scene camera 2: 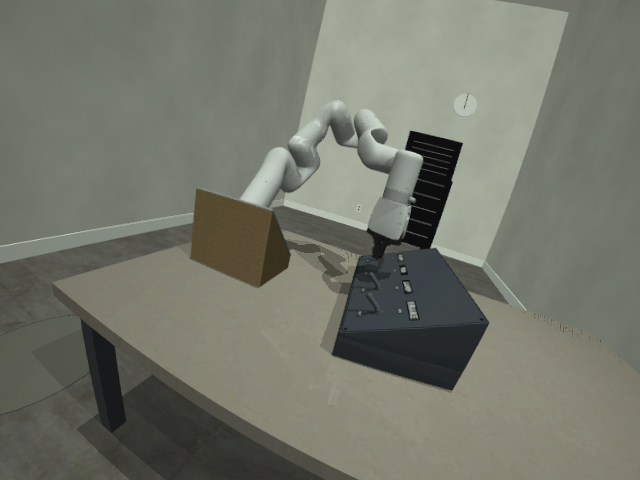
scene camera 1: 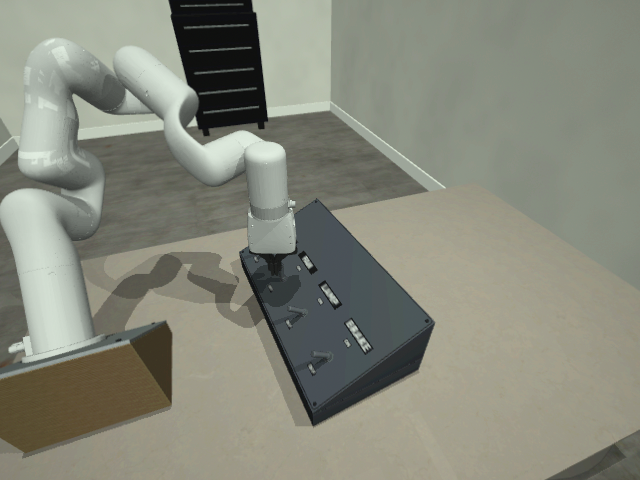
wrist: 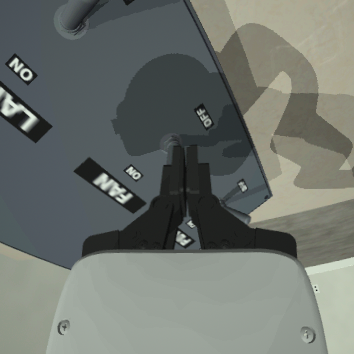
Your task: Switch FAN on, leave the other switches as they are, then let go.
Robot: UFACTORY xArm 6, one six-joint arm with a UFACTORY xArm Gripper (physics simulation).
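Frame: origin at the arm's base, x ahead, y up, z right, level; millimetres.
Where they show: gripper, fingertip midpoint: (scene camera 2: pixel 376 257) (scene camera 1: pixel 275 271) (wrist: pixel 186 159); arm's base, origin of the base link: (scene camera 2: pixel 241 222) (scene camera 1: pixel 67 350).
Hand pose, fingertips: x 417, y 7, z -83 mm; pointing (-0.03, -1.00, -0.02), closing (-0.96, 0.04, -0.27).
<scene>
Things, the pixels of their top centre, and the offset from my fingertips. "*": a spot on its surface instead.
- FAN label, middle of its top: (wrist: pixel 112 192) (scene camera 1: pixel 307 261) dz -26, dx +85, dy -13 mm
- FAN switch's base, surface spot: (wrist: pixel 171 141) * dz -8, dx +16, dy -38 mm
- LAMP lever, middle of its top: (wrist: pixel 62 13) (scene camera 1: pixel 295 304) (scene camera 2: pixel 376 273) dz +106, dx +23, dy -7 mm
- BRAKE lever, middle of its top: (scene camera 1: pixel 320 349) (scene camera 2: pixel 376 294) dz +224, dx +43, dy -7 mm
The dark sloped switch panel (scene camera 1: pixel 372 273) (scene camera 2: pixel 444 289) (wrist: pixel 75 105) stands on the table. My gripper (scene camera 1: pixel 275 273) (scene camera 2: pixel 378 256) (wrist: pixel 186 159) is shut and empty, pointing down at the FAN switch. The FAN label (scene camera 1: pixel 307 262) (wrist: pixel 111 186) is beside it. In the wrist view, the FAN switch's base (wrist: pixel 171 141) shows at the fingertips; most of its lever is hidden behind the fingers, so its tilt and any contact are unclear. The LAMP lever (scene camera 1: pixel 297 311) (scene camera 2: pixel 374 280) and BRAKE lever (scene camera 1: pixel 321 355) (scene camera 2: pixel 372 302) lean towards their OFF labels.
Another lever (wrist: pixel 236 212) stands past FAN, near its own OFF label (wrist: pixel 242 186), partly behind the right finger. The LAMP lever stands on FAN's other side. A brown wedge-shaped block (scene camera 1: pixel 77 392) (scene camera 2: pixel 230 237) is at the arm's base. A black cabinet (scene camera 1: pixel 222 62) stands behind the table.
</scene>
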